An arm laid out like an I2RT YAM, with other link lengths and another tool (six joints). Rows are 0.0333 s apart.
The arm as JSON. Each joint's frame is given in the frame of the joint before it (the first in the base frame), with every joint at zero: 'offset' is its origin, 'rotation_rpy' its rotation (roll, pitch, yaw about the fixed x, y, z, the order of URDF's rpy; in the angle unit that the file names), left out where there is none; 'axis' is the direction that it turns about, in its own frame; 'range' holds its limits. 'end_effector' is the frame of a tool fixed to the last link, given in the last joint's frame.
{
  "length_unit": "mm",
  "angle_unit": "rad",
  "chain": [
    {
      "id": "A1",
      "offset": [
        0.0,
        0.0,
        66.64
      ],
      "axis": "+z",
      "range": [
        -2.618,
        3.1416
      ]
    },
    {
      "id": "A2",
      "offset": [
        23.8,
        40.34,
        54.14
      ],
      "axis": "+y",
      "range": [
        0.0,
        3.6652
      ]
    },
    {
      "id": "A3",
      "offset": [
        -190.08,
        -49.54,
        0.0
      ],
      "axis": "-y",
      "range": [
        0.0,
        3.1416
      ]
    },
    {
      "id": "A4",
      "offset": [
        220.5,
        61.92,
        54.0
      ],
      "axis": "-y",
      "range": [
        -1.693,
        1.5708
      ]
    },
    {
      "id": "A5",
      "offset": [
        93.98,
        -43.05,
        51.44
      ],
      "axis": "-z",
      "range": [
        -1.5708,
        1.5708
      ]
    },
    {
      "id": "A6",
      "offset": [
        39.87,
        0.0,
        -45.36
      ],
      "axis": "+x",
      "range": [
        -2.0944,
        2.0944
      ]
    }
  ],
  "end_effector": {
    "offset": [
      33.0,
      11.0,
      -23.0
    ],
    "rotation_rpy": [
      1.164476,
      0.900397,
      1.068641
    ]
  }
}
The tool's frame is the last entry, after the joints.
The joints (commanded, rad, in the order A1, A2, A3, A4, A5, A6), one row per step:
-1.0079, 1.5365, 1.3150, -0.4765, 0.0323, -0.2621
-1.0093, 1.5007, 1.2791, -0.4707, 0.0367, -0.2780
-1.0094, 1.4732, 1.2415, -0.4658, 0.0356, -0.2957
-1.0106, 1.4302, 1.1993, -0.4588, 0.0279, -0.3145
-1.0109, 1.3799, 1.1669, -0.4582, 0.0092, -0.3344
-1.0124, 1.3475, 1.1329, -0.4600, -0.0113, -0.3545
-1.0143, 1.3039, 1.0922, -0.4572, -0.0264, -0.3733
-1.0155, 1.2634, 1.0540, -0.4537, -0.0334, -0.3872
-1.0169, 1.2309, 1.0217, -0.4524, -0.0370, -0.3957
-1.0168, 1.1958, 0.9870, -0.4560, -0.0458, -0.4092
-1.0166, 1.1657, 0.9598, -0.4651, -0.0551, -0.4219
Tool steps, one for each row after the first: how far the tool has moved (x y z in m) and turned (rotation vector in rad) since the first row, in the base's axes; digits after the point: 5 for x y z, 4 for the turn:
-0.00430, 0.00454, 0.00023, -0.0124, 0.0100, 0.0054
-0.00777, 0.00930, -0.00314, -0.0143, 0.0239, 0.0175
-0.01188, 0.01523, -0.00306, -0.0256, 0.0281, 0.0342
-0.01514, 0.02187, 0.00158, -0.0434, 0.0216, 0.0606
-0.01816, 0.02762, -0.00046, -0.0423, 0.0252, 0.0878
-0.02208, 0.03391, -0.00114, -0.0505, 0.0264, 0.1093
-0.02582, 0.03950, -0.00212, -0.0593, 0.0289, 0.1221
-0.02914, 0.04412, -0.00386, -0.0631, 0.0318, 0.1288
-0.03236, 0.04996, -0.00649, -0.0635, 0.0372, 0.1443
-0.03521, 0.05534, -0.00874, -0.0608, 0.0430, 0.1599

